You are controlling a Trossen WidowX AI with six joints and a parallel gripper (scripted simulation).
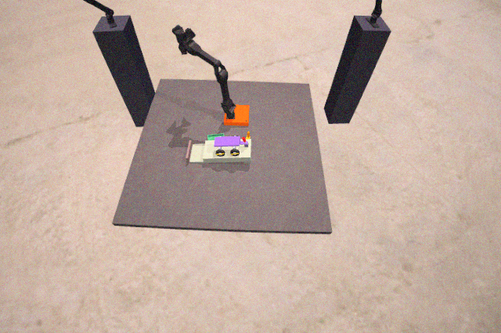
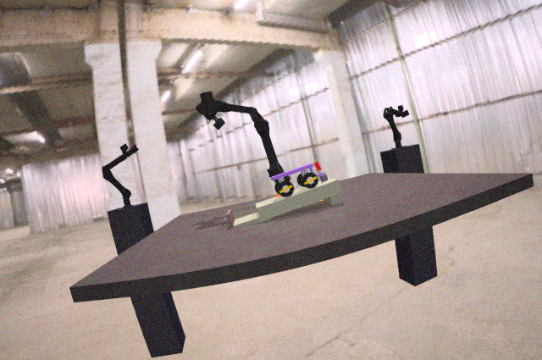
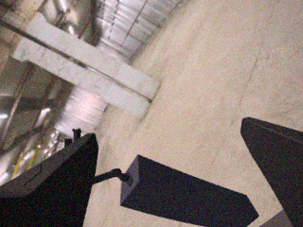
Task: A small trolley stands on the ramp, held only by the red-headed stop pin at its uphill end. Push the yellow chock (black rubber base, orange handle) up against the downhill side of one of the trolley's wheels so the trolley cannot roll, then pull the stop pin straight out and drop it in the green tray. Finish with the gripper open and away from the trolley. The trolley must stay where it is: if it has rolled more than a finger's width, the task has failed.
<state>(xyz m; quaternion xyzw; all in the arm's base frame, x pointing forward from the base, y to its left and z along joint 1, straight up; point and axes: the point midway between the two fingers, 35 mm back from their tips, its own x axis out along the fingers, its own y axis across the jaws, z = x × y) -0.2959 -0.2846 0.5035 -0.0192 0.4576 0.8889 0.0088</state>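
My gripper tip is 65 cm short of the red-headed stop pin, 41 cm above it and 38 cm to the right of it. Also, from my gripper tip: yellow chock: 54 cm ahead, 52 cm below, 40 cm to the left; then purple trolley: 66 cm ahead, 42 cm below, 27 cm to the left; then brown bar: 64 cm ahead, 51 cm below.
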